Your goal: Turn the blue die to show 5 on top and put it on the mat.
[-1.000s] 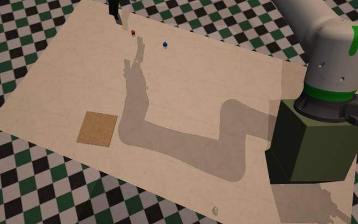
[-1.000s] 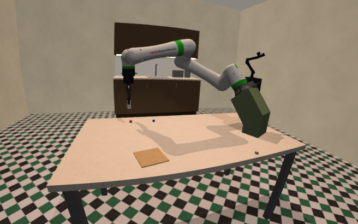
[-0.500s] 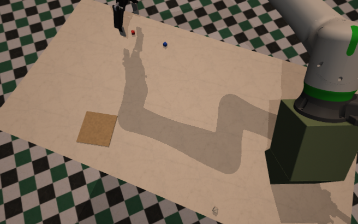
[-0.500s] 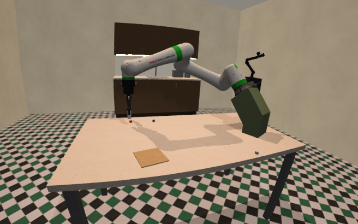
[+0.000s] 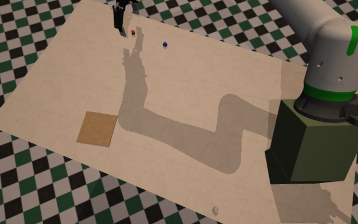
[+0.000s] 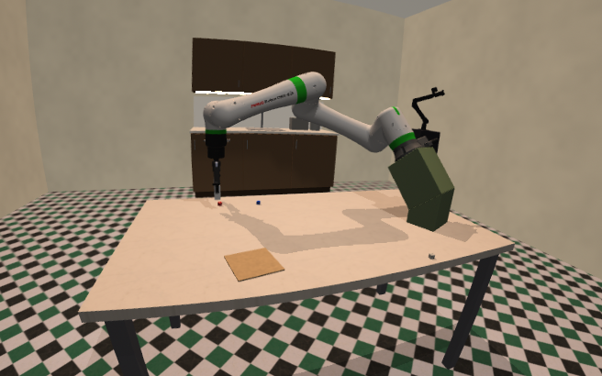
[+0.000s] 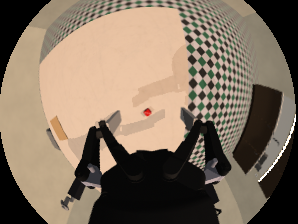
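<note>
The red die lies 1 cm behind my hand, 1 cm to the left of it and 5 cm below it. Round my hand: brown mat (13 cm behind, 52 cm to the left, 6 cm below); then white die (71 cm behind, 59 cm to the left, 5 cm below); then blue die (19 cm behind, 5 cm below).
</note>
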